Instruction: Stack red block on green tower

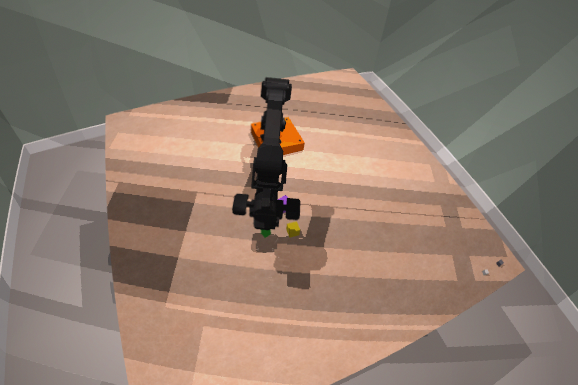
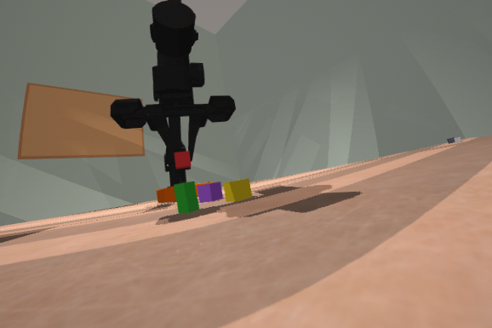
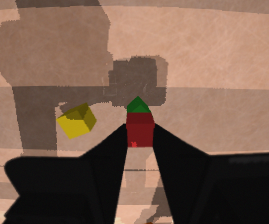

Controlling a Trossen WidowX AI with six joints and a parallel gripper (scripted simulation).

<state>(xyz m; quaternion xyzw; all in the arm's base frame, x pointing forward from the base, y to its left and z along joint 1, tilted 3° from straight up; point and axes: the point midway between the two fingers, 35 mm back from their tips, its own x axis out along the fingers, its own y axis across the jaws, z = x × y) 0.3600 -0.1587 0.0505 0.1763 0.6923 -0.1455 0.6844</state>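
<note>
The yellow block lies 2 cm ahead of my gripper tip, 8 cm to the left of it and 6 cm below it. Round my gripper tip: red block (right at my gripper tip); purple block (8 cm behind, 10 cm to the left, 6 cm below).
</note>
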